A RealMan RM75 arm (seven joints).
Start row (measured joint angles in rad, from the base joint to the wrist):
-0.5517, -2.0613, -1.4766, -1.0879, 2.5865, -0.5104, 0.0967
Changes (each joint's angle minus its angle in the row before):
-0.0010, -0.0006, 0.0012, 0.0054, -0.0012, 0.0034, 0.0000
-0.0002, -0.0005, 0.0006, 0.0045, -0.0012, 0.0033, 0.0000
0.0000, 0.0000, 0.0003, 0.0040, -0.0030, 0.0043, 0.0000
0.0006, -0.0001, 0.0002, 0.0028, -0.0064, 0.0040, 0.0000
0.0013, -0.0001, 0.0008, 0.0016, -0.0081, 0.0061, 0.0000
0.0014, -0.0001, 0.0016, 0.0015, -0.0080, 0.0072, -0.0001
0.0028, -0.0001, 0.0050, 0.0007, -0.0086, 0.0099, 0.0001
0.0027, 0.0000, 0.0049, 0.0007, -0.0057, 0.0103, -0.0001
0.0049, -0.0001, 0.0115, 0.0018, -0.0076, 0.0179, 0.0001
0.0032, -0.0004, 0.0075, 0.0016, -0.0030, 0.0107, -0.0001
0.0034, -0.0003, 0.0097, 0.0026, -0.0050, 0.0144, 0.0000
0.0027, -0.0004, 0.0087, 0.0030, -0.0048, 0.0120, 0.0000
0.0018, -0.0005, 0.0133, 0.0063, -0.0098, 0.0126, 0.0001
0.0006, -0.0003, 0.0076, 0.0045, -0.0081, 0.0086, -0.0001
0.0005, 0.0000, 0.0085, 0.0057, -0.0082, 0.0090, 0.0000
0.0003, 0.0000, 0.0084, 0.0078, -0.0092, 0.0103, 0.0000
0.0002, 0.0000, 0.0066, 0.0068, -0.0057, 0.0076, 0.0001
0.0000, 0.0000, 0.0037, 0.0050, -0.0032, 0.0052, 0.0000
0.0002, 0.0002, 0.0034, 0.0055, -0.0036, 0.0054, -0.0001
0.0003, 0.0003, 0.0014, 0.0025, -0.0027, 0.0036, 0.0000
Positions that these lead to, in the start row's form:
-0.5527, -2.0619, -1.4754, -1.0825, 2.5853, -0.5070, 0.0967
-0.5529, -2.0624, -1.4748, -1.0780, 2.5841, -0.5037, 0.0967
-0.5529, -2.0624, -1.4745, -1.0740, 2.5811, -0.4994, 0.0967
-0.5523, -2.0625, -1.4743, -1.0712, 2.5747, -0.4954, 0.0967
-0.5510, -2.0626, -1.4735, -1.0696, 2.5666, -0.4893, 0.0967
-0.5496, -2.0627, -1.4719, -1.0681, 2.5586, -0.4821, 0.0966
-0.5468, -2.0628, -1.4669, -1.0674, 2.5500, -0.4722, 0.0967
-0.5441, -2.0628, -1.4620, -1.0667, 2.5443, -0.4619, 0.0966
-0.5392, -2.0629, -1.4505, -1.0649, 2.5367, -0.4440, 0.0967
-0.5360, -2.0633, -1.4430, -1.0633, 2.5337, -0.4333, 0.0966
-0.5326, -2.0636, -1.4333, -1.0607, 2.5287, -0.4189, 0.0966
-0.5299, -2.0640, -1.4246, -1.0577, 2.5239, -0.4069, 0.0966
-0.5281, -2.0645, -1.4113, -1.0514, 2.5141, -0.3943, 0.0967
-0.5275, -2.0648, -1.4037, -1.0469, 2.5060, -0.3857, 0.0966
-0.5270, -2.0648, -1.3952, -1.0412, 2.4978, -0.3767, 0.0966
-0.5267, -2.0648, -1.3868, -1.0334, 2.4886, -0.3664, 0.0966
-0.5265, -2.0648, -1.3802, -1.0266, 2.4829, -0.3588, 0.0967
-0.5265, -2.0648, -1.3765, -1.0216, 2.4797, -0.3536, 0.0967
-0.5263, -2.0646, -1.3731, -1.0161, 2.4761, -0.3482, 0.0966
-0.5260, -2.0643, -1.3717, -1.0136, 2.4734, -0.3446, 0.0966

